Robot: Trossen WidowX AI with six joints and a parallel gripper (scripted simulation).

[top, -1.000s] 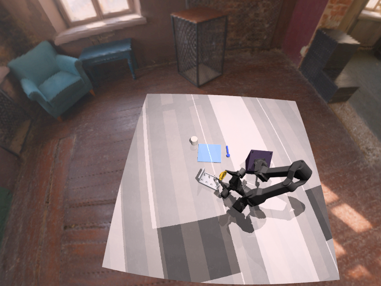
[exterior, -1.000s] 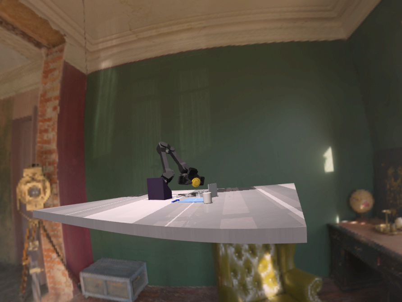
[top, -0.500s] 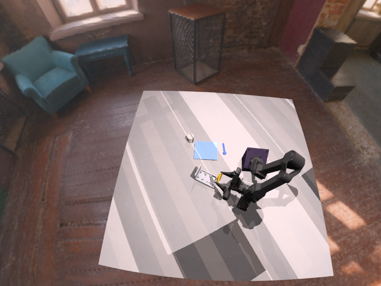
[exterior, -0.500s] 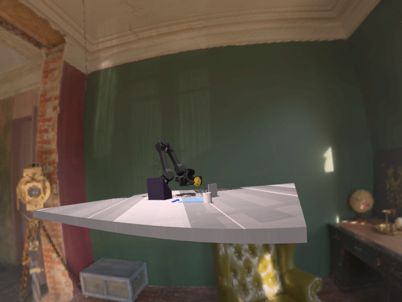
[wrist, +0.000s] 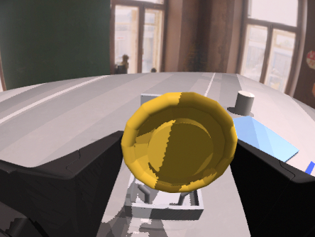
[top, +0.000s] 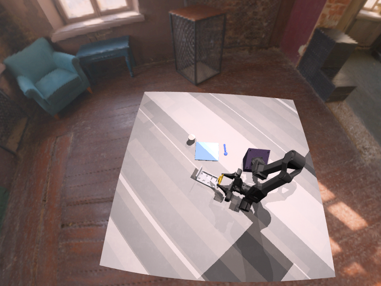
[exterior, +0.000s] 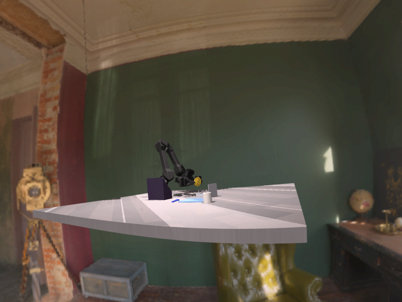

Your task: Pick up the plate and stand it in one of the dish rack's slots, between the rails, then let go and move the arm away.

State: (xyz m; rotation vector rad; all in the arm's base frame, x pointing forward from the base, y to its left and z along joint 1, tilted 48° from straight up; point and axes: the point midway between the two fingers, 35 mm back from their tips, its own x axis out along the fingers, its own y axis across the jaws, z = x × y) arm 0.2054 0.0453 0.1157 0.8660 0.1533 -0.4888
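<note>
The grey dish rack lies 70 mm below my gripper tip, 60 mm ahead of it and 30 mm to the right of it. From my gripper tip the other things lie so: blue spoon 220 mm to the right, 90 mm below, 70 mm behind; then light blue mat 220 mm to the right, 90 mm below, 50 mm ahead; then yellow plate 10 mm behind.
</note>
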